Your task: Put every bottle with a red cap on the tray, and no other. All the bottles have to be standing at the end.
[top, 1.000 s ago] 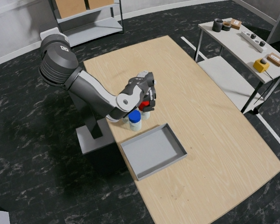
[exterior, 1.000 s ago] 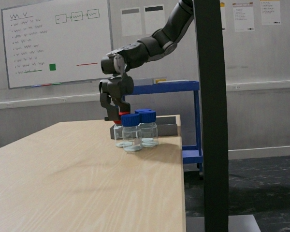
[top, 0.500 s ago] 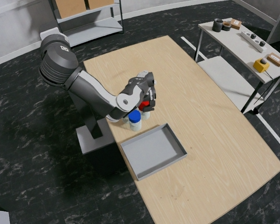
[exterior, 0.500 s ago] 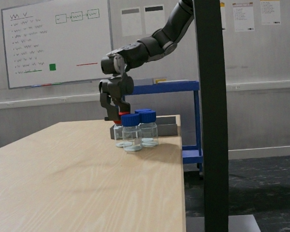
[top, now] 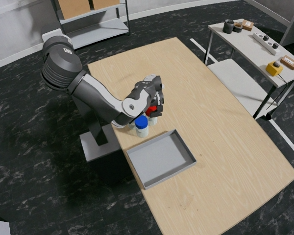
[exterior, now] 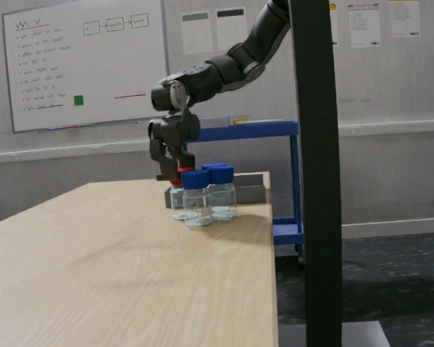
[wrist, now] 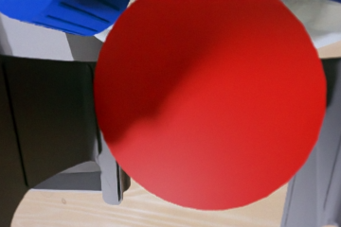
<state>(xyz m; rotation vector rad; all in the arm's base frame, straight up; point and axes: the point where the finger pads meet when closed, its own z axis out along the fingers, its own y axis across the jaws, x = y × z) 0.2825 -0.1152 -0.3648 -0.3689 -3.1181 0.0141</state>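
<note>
The grey tray lies 60 mm behind my hand, 190 mm to the right of it and 80 mm below it. From my hand the other things lie so: red-capped bottle 10 mm behind, 50 mm below.
</note>
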